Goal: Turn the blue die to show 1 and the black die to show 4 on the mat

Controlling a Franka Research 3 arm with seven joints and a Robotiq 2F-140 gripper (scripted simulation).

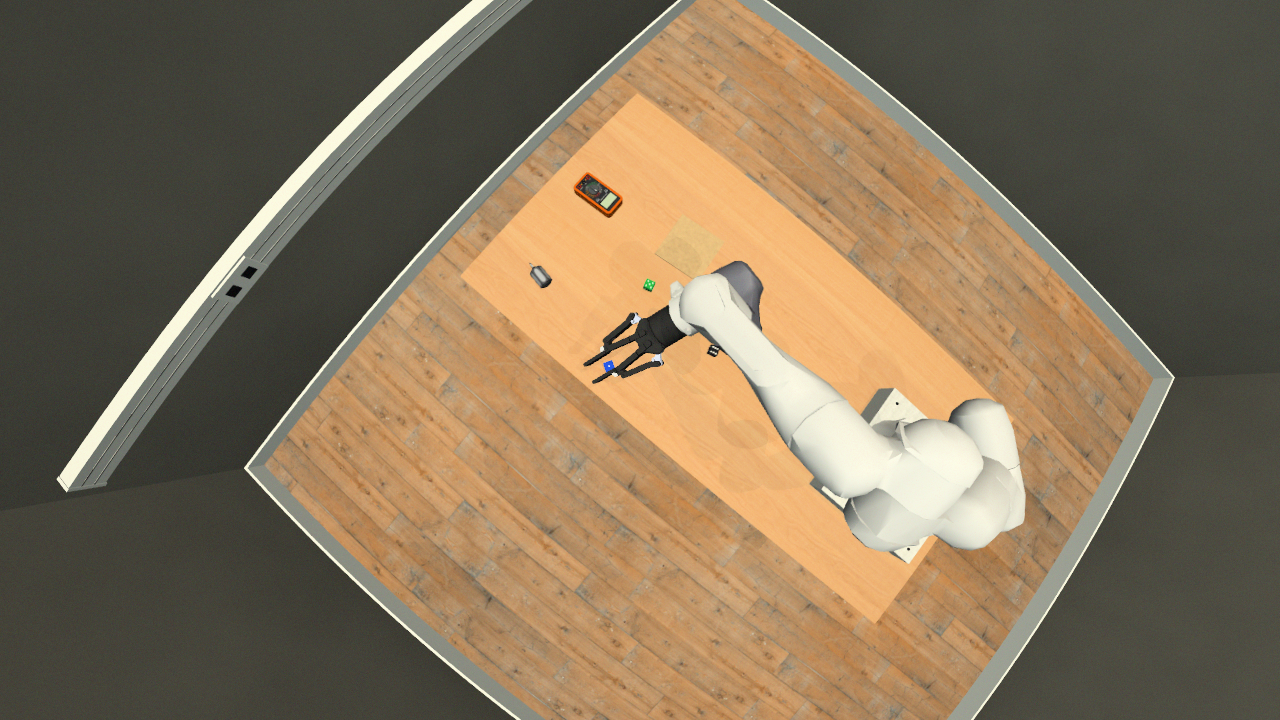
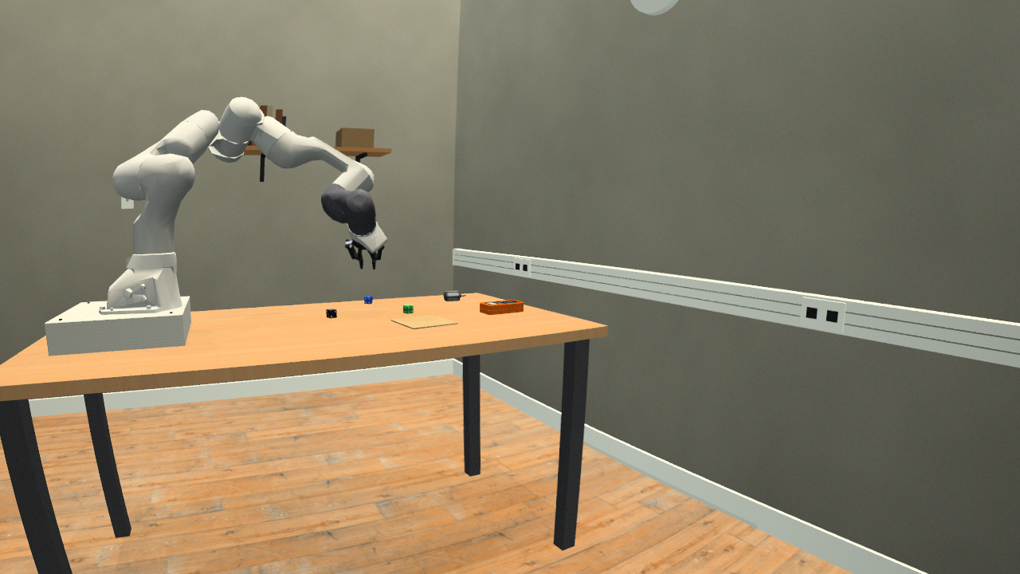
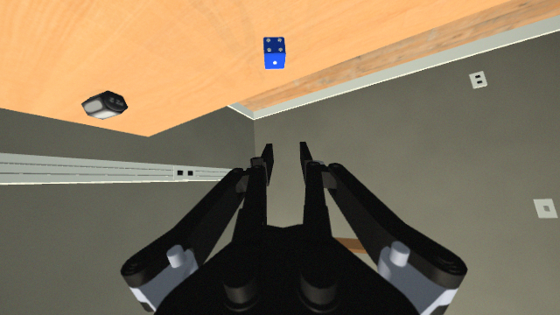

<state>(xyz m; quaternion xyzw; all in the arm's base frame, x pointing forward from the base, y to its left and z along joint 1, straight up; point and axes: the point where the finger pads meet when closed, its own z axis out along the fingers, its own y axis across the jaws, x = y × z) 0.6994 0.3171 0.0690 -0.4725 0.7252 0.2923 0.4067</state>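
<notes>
Now: hand 13 cm above the blue die and 2 cm to the left of it. The rest, counted from my hand: green die 25 cm to the right, 13 cm below, 5 cm ahead; grey gadget 30 cm ahead, 13 cm below, 8 cm to the right; black die 22 cm to the right, 19 cm behind, 13 cm below.
</notes>
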